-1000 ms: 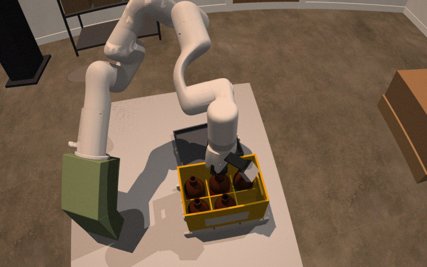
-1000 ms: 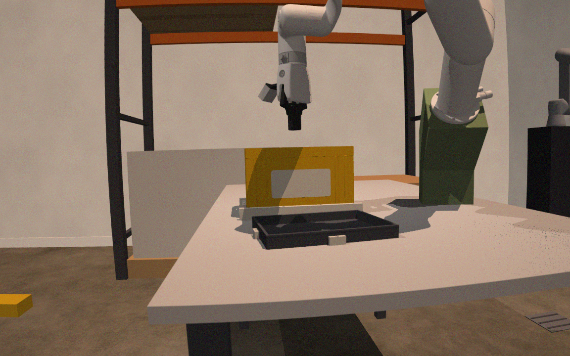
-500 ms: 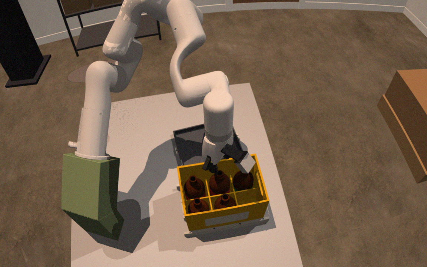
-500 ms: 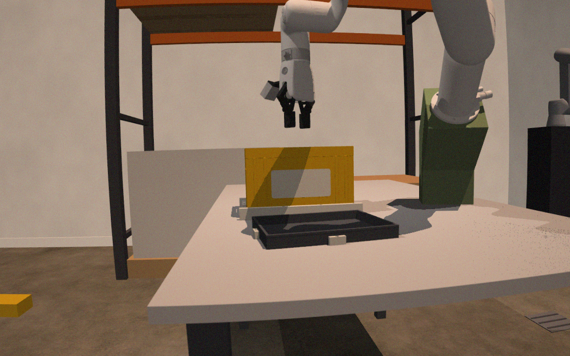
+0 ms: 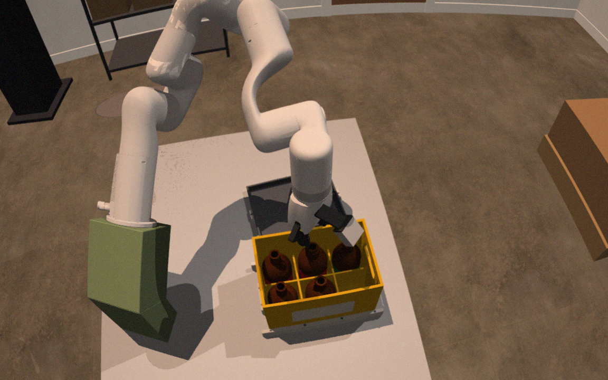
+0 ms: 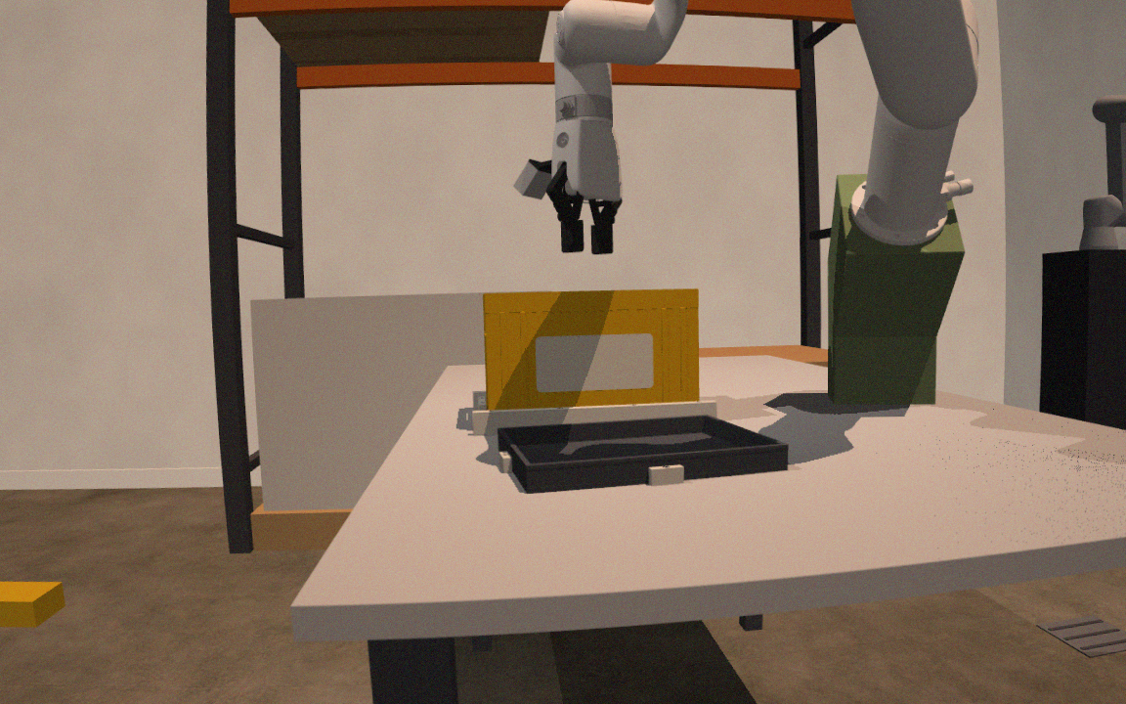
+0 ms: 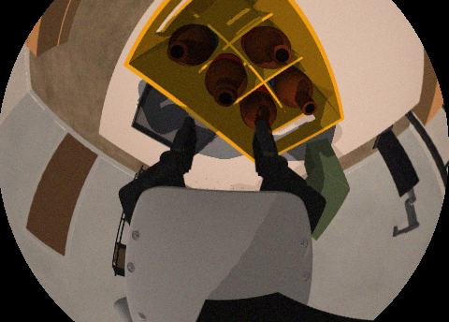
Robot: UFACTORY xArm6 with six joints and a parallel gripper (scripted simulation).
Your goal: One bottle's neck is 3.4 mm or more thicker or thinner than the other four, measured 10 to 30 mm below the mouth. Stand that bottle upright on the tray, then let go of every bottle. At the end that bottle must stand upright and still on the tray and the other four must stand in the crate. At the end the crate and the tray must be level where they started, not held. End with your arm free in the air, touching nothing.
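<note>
The glass bottle lies 150 mm below my hand. Also, from my hand: yellow crate (10 mm ahead, 50 mm to the right, 160 mm below); then dark tray (40 mm behind, 230 mm to the left, 230 mm below).
</note>
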